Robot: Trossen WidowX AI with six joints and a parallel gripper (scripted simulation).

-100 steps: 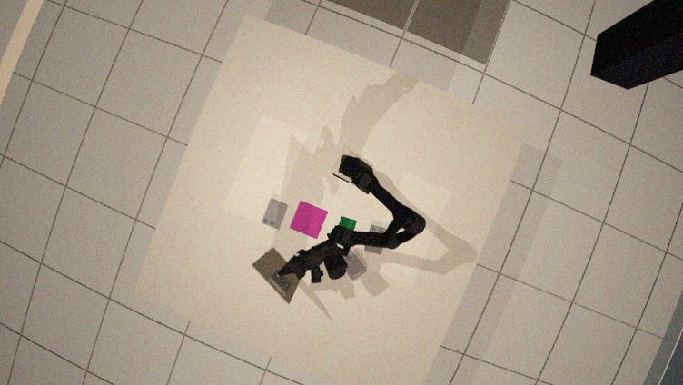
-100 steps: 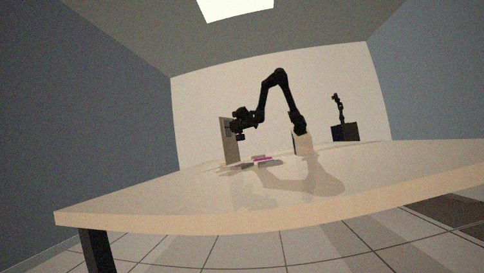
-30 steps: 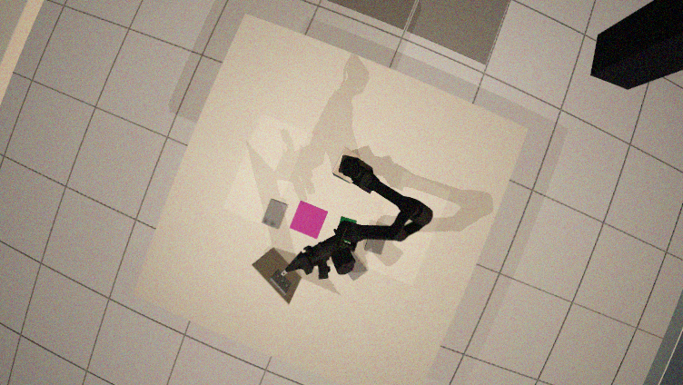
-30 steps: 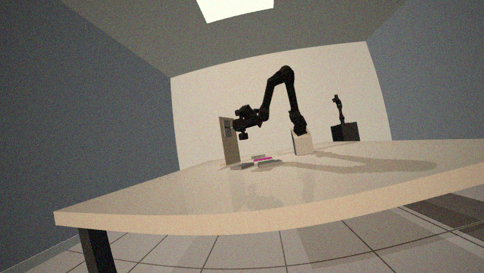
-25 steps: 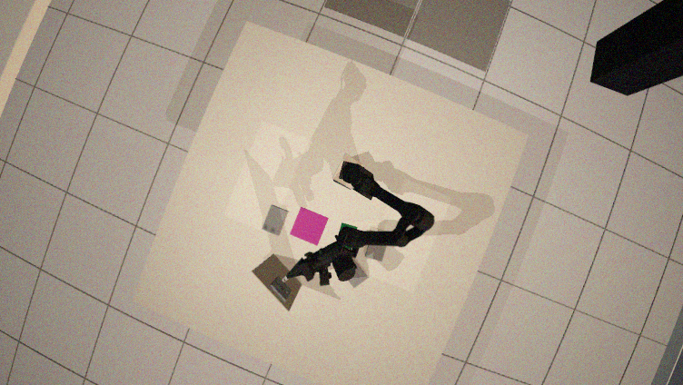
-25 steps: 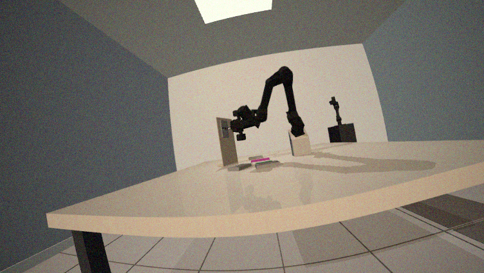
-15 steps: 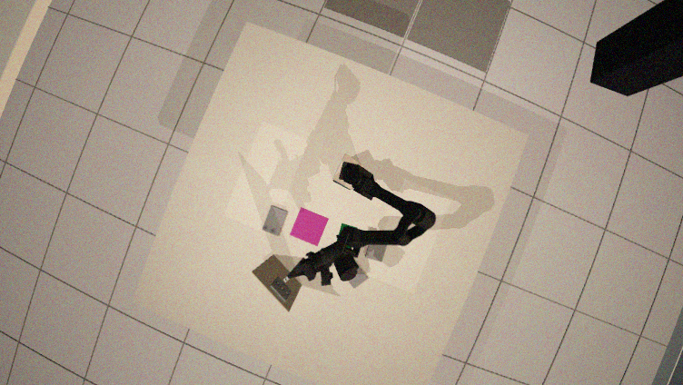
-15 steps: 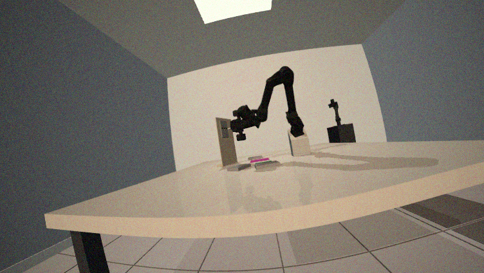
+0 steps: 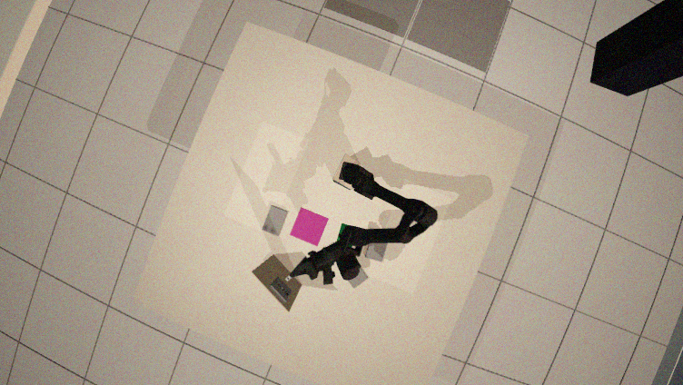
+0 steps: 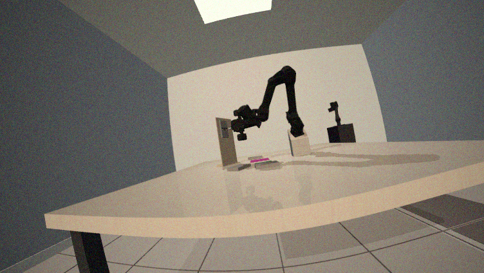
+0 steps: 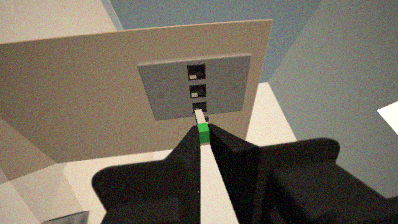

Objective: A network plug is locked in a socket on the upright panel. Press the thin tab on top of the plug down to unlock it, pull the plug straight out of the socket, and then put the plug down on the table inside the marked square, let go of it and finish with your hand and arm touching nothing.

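The magenta square lies 150 mm behind my gripper tip and 240 mm below it. Also, from my gripper tip: upright panel: 60 mm ahead, 30 mm to the right, 90 mm below; then network plug: 10 mm ahead; then green square: 150 mm behind, 150 mm to the left, 240 mm below.
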